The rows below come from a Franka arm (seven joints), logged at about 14 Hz.
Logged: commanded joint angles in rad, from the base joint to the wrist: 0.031 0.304 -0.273 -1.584 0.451 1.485 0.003; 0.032 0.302 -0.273 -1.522 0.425 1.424 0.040; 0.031 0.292 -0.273 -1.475 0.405 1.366 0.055; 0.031 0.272 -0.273 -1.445 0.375 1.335 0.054; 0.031 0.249 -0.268 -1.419 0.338 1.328 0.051; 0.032 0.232 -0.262 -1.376 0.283 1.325 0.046; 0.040 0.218 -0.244 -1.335 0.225 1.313 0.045; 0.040 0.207 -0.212 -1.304 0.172 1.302 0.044; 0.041 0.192 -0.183 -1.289 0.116 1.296 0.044; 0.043 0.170 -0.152 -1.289 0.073 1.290 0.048
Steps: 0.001 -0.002 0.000 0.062 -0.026 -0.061 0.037; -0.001 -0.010 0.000 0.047 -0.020 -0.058 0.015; 0.000 -0.020 0.000 0.030 -0.030 -0.031 -0.001; 0.000 -0.023 0.005 0.026 -0.037 -0.007 -0.003; 0.001 -0.017 0.006 0.043 -0.055 -0.003 -0.005; 0.008 -0.014 0.018 0.041 -0.058 -0.012 -0.001; 0.000 -0.011 0.032 0.031 -0.053 -0.011 -0.001; 0.001 -0.015 0.029 0.015 -0.056 -0.006 0.000; 0.002 -0.022 0.031 0.000 -0.043 -0.006 0.004
